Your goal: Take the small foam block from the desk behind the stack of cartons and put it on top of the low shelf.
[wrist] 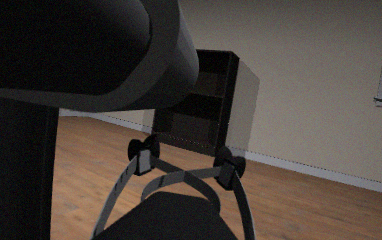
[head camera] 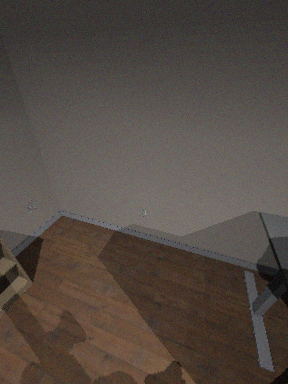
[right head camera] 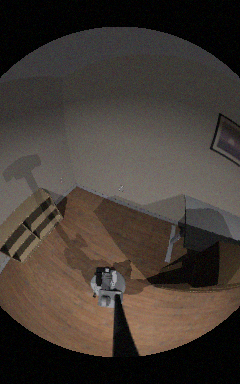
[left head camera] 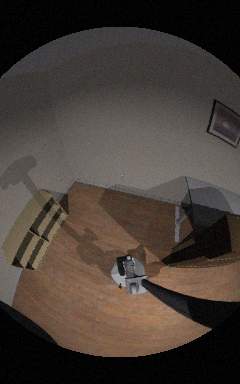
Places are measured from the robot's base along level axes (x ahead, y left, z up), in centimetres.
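Pixels of known places: gripper, between the fingertips: (wrist: pixel 187 153) (left head camera: pixel 124 287).
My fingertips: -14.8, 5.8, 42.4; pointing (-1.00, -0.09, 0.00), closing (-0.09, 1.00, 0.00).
Observation:
Behind a point stands the place of what it marks, as x, y, z.
The low shelf (head camera: pixel 20 285) @[90.2, 100.1, 5.1] (left head camera: pixel 22 225) @[45.1, 133.6, 58.2] (right head camera: pixel 19 216) @[48.4, 130.0, 58.2] is a light wooden unit with open compartments at the left of the head views. The desk (head camera: pixel 280 232) @[81.3, -97.0, 69.2] (left head camera: pixel 196 187) @[77.9, -102.6, 69.2] (right head camera: pixel 194 209) @[75.5, -101.3, 69.2] shows at the right as a grey top, with a pale leg and foot under it. The stack of cartons (left head camera: pixel 200 257) @[-2.8, -61.9, 70.0] (right head camera: pixel 227 267) @[-0.2, -74.4, 105.2] is dark and partly cut off at the right edge, in front of the desk. The foam block does not show in any view. My gripper (wrist: pixel 187 153) @[-14.8, 5.8, 42.3] is open and empty in the wrist view, with its fingertips apart above the floor.
A tall dark bookcase (wrist: pixel 228 100) @[-232.7, 20.8, 55.4] stands against the wall beyond the gripper in the wrist view. A framed picture (left head camera: pixel 225 124) @[92.6, -124.7, 160.6] (right head camera: pixel 230 142) @[92.5, -125.1, 158.8] hangs on the wall above the desk. Wooden floor (head camera: pixel 90 280) @[95.8, 43.1, -2.8] lies between the low shelf and the desk, crossed by shadows.

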